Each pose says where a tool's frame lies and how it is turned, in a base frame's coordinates. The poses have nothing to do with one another.
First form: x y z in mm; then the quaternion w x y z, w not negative.
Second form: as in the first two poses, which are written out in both.
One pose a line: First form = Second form
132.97 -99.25 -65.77 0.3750 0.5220 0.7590 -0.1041 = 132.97 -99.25 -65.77 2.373 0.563 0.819 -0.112
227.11 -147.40 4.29 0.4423 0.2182 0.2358 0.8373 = 227.11 -147.40 4.29 2.225 0.243 0.263 0.934
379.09 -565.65 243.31 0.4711 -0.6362 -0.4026 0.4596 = 379.09 -565.65 243.31 2.161 -0.721 -0.456 0.521
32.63 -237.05 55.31 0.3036 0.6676 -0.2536 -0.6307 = 32.63 -237.05 55.31 2.525 0.701 -0.266 -0.662
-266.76 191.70 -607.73 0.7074 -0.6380 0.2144 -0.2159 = -266.76 191.70 -607.73 1.570 -0.903 0.303 -0.305
